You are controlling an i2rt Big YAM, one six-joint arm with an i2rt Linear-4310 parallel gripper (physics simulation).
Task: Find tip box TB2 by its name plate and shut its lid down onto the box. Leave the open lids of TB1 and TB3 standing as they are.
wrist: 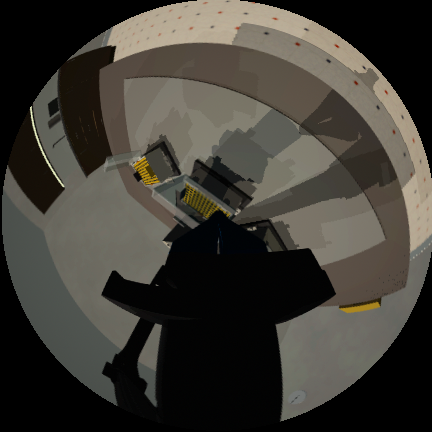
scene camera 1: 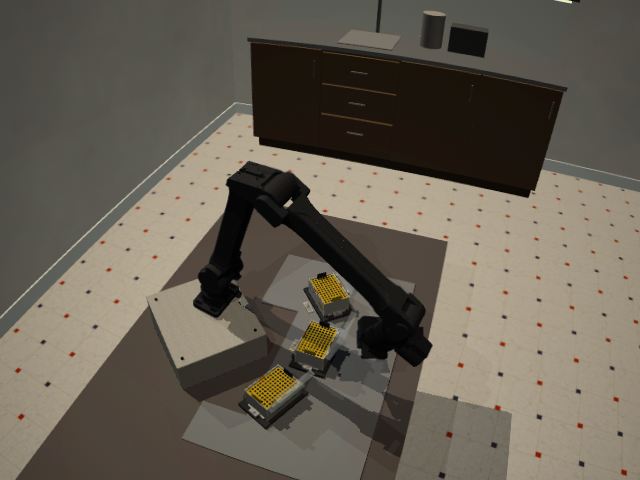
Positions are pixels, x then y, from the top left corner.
Scene:
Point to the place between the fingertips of my gripper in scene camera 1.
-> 359, 344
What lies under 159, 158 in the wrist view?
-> A tip box.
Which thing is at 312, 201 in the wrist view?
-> A grey mat.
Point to a grey mat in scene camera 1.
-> At 334, 424

